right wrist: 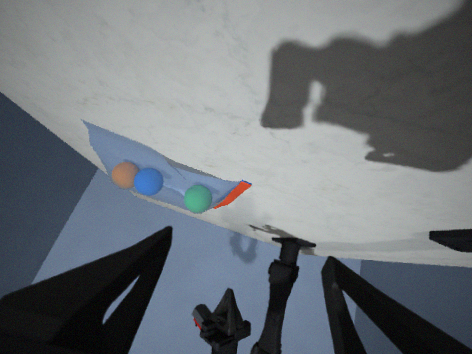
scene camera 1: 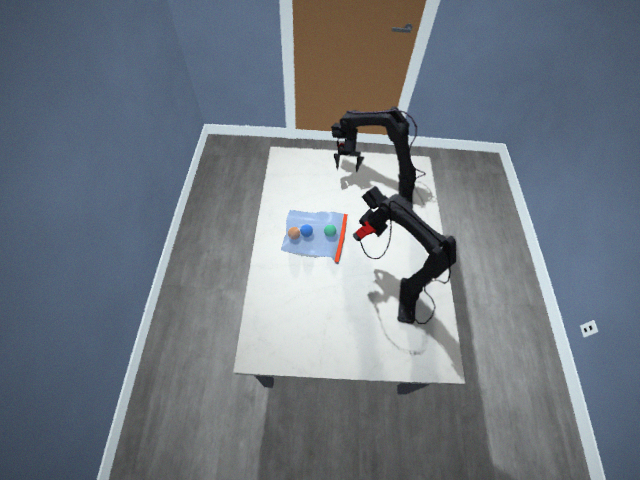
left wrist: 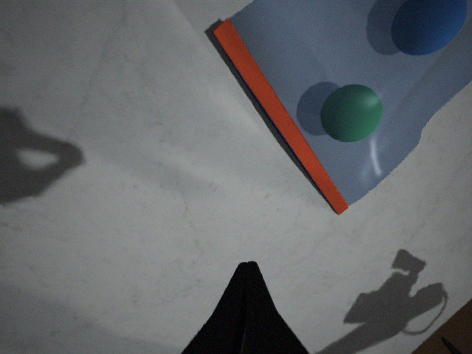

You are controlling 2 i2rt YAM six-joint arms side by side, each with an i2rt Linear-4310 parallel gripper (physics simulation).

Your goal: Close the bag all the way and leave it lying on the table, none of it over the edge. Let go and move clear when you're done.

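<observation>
A translucent blue bag (scene camera 1: 315,248) (left wrist: 325,55) (right wrist: 112,142) lies flat on the table with an orange (scene camera 1: 293,233) (right wrist: 125,175), a blue (scene camera 1: 306,230) (left wrist: 427,25) (right wrist: 148,181) and a green ball (scene camera 1: 329,230) (left wrist: 351,113) (right wrist: 198,198). An orange-red strip (scene camera 1: 341,237) (left wrist: 280,117) (right wrist: 234,194) runs along its right edge in the scene view; a thin dark blue line shows beside it in the left wrist view. Whether the seal is shut fully cannot be told. My left gripper (left wrist: 249,273) (right wrist: 230,288) is shut and empty, raised apart from the strip. My right gripper (scene camera 1: 347,169) (right wrist: 249,249) is open and empty, away from the bag.
The pale table (scene camera 1: 289,320) bears both arms along its right side in the scene view. The bag lies wholly within the table edges, closest to the left edge. Dark arm shadows fall on the table. A brown door (scene camera 1: 351,67) stands behind the table.
</observation>
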